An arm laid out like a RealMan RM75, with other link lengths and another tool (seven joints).
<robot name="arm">
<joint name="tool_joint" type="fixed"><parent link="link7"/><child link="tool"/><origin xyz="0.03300 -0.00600 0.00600" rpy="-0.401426 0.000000 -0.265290"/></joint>
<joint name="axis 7" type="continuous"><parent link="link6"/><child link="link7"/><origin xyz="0.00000 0.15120 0.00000" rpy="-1.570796 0.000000 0.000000"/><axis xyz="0 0 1"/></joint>
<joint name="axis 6" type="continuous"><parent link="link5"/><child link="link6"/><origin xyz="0.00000 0.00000 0.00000" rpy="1.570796 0.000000 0.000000"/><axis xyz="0 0 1"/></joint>
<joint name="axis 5" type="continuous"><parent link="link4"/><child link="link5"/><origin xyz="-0.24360 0.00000 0.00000" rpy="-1.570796 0.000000 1.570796"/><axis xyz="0 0 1"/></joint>
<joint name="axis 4" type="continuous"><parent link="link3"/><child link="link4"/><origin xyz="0.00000 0.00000 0.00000" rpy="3.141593 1.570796 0.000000"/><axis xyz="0 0 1"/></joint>
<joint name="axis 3" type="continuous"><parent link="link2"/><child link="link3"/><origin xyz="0.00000 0.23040 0.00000" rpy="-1.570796 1.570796 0.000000"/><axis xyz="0 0 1"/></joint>
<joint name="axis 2" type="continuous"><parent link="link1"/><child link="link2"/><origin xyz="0.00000 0.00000 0.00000" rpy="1.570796 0.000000 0.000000"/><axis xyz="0 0 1"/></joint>
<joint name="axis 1" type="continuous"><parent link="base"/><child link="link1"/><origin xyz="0.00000 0.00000 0.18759" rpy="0.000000 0.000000 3.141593"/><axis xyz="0 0 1"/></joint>
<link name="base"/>
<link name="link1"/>
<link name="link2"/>
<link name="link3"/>
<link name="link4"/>
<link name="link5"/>
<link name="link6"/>
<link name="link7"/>
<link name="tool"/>
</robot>
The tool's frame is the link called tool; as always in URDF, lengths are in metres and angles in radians. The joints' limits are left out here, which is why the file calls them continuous.
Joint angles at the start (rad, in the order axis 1, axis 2, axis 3, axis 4, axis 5, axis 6, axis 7):
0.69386, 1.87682, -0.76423, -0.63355, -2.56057, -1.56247, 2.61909
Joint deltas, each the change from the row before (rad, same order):
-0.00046, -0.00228, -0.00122, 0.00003, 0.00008, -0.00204, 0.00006
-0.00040, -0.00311, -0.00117, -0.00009, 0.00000, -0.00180, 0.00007
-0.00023, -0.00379, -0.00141, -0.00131, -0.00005, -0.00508, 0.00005
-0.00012, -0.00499, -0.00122, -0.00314, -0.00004, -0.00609, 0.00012
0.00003, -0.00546, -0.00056, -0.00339, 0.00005, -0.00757, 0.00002
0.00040, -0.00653, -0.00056, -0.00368, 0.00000, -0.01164, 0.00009
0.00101, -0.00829, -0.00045, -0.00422, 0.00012, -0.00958, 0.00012
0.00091, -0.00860, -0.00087, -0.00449, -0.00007, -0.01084, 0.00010
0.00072, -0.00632, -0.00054, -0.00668, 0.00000, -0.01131, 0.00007
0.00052, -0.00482, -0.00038, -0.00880, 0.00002, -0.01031, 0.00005
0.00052, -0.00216, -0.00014, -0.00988, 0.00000, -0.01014, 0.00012
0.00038, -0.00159, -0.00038, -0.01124, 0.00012, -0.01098, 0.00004
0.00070, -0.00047, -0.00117, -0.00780, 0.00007, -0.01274, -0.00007
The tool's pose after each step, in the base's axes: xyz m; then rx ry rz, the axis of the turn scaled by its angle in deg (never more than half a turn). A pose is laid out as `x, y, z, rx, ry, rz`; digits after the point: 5 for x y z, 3 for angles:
0.29839, 0.40322, 0.00731, 90.078, 125.251, 41.691
0.29885, 0.40317, 0.00862, 89.993, 125.139, 41.743
0.29898, 0.40297, 0.01032, 89.835, 125.070, 41.664
0.29893, 0.40309, 0.01298, 89.606, 125.008, 41.724
0.29873, 0.40315, 0.01591, 89.395, 124.973, 41.735
0.29824, 0.40290, 0.01922, 89.151, 124.965, 41.525
0.29775, 0.40338, 0.02361, 88.839, 124.919, 41.654
0.29722, 0.40365, 0.02809, 88.489, 124.861, 41.711
0.29613, 0.40387, 0.03192, 88.116, 124.912, 41.721
0.29470, 0.40429, 0.03553, 87.696, 125.026, 41.849
0.29282, 0.40460, 0.03810, 87.282, 125.237, 41.880
0.29067, 0.40485, 0.04059, 86.814, 125.493, 41.888
0.28864, 0.40431, 0.04164, 86.423, 125.757, 41.429

